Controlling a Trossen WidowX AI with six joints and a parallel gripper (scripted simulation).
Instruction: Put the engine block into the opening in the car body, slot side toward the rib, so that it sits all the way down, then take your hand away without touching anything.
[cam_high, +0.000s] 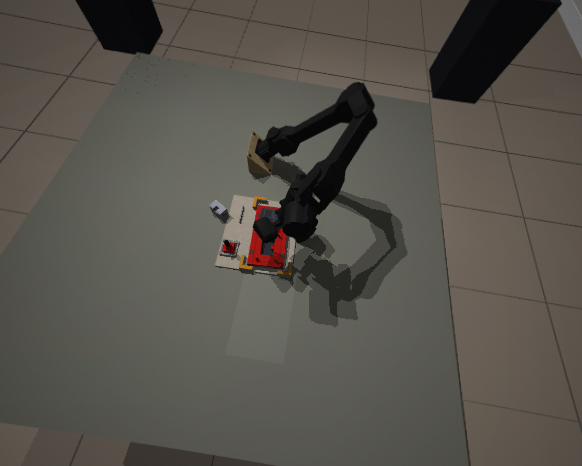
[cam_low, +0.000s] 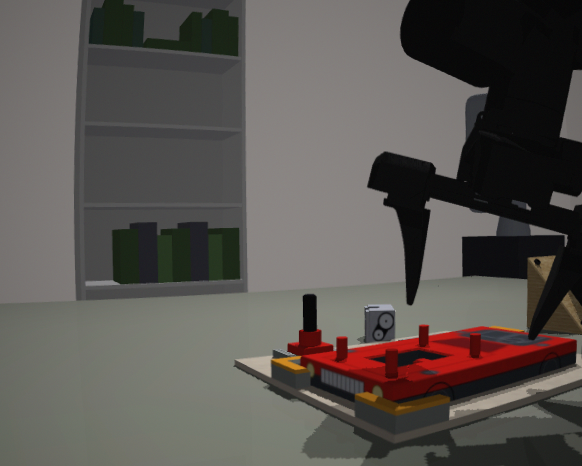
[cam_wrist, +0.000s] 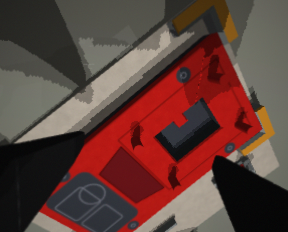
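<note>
Right now my gripper tip is 7 cm past the grey engine block, 21 cm to the left of it and 3 cm above it.
</note>
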